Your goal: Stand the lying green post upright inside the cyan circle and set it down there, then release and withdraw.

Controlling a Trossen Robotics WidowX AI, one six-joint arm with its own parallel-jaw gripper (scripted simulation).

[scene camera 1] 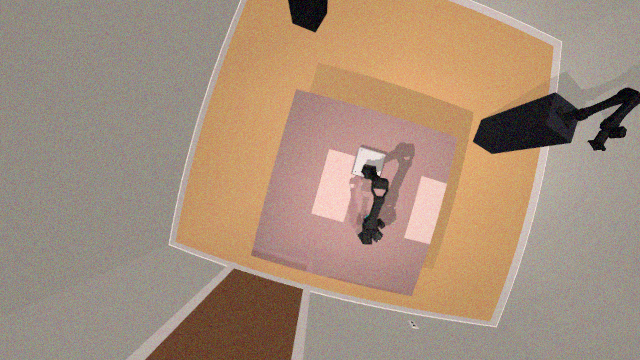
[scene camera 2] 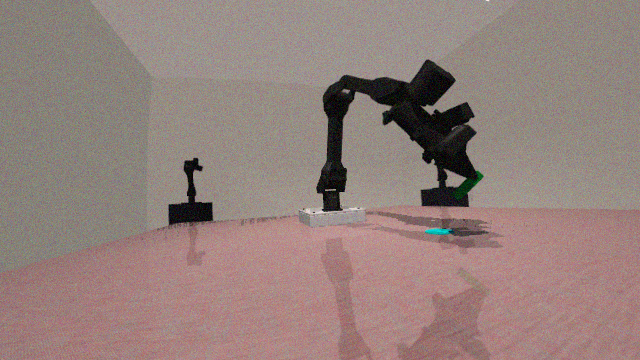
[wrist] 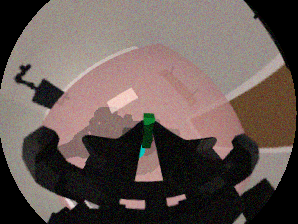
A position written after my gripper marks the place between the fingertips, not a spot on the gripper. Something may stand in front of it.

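In scene camera 2 I can see my gripper (scene camera 2: 474,178), and it is carrying a green post. The wrist view shows my gripper (wrist: 148,123) too.
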